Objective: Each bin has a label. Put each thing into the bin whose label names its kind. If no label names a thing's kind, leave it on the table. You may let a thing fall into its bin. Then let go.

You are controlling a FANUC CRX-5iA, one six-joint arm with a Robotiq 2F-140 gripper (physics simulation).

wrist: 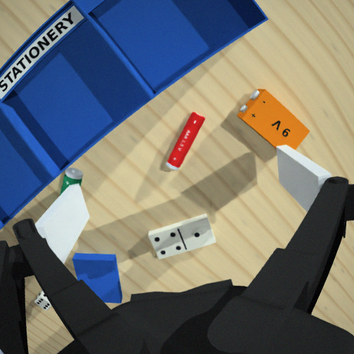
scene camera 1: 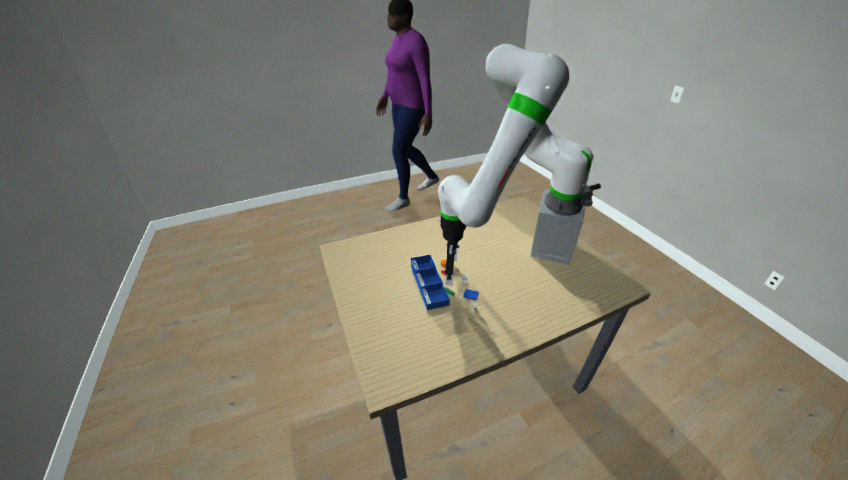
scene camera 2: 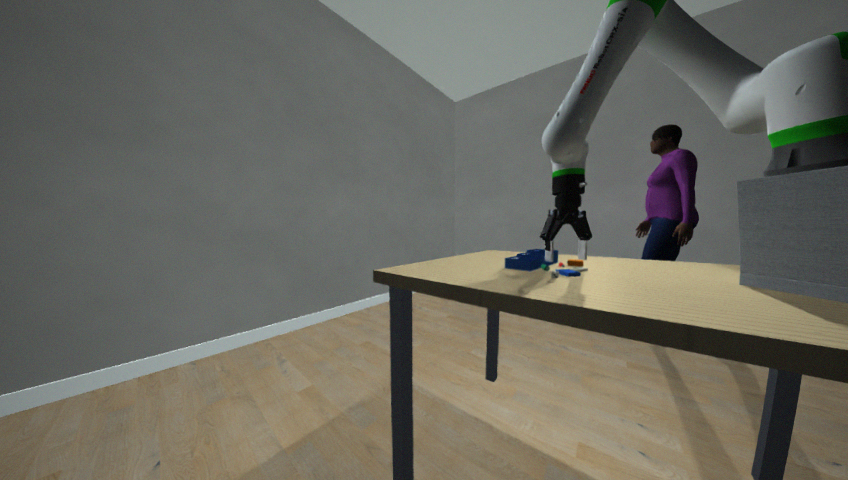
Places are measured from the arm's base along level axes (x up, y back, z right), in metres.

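Pixels of known places: gripper, fingertip midpoint: (scene camera 2: 566, 260); arm's base, link origin: (scene camera 1: 563, 203) (scene camera 2: 821, 169).
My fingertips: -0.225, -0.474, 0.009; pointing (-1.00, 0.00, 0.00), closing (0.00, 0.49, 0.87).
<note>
For each thing: its top centre in the pictures, then the offset to it from my fingertips, as dx, dy, dz. Level surfaces: height alone.
- orange 9 V battery, top centre: (scene camera 2: 574, 260) (scene camera 1: 446, 261) -0.006, +0.012, +0.078
- green battery, top centre: (scene camera 1: 448, 289) -0.010, -0.042, -0.080
- blue block, top centre: (scene camera 2: 567, 270) (scene camera 1: 471, 293) -0.014, +0.030, -0.122
- white die, top centre: (scene camera 1: 474, 305) -0.008, +0.014, -0.189
- wooden table, surface height: dx -0.024
Three joined blue bins (scene camera 1: 437, 300) (scene camera 2: 522, 263) (wrist: 121, 56) stand on the table; the wrist view reads STATIONERY on one, other labels are unreadable or out of view. My gripper (scene camera 1: 449, 281) (scene camera 2: 565, 252) (wrist: 179, 182) is open wide and empty, low over the table. Between and beyond its fingers lie a white domino (wrist: 182, 236) and a red AAA battery (wrist: 186, 141). An orange 9 V battery (scene camera 1: 443, 262) (scene camera 2: 574, 262) (wrist: 274, 120) lies beyond the right finger. The left finger partly hides a green battery (scene camera 1: 449, 292) (wrist: 72, 179). A blue block (scene camera 1: 470, 294) (scene camera 2: 568, 273) (wrist: 97, 277) and white die (scene camera 1: 474, 308) (wrist: 43, 300) lie nearer the gripper body.
The wooden table (scene camera 1: 392, 362) (scene camera 2: 642, 291) carries the arm's grey pedestal (scene camera 1: 556, 234) (scene camera 2: 791, 226). A person in a purple top (scene camera 1: 407, 68) (scene camera 2: 672, 184) is beyond the table.
</note>
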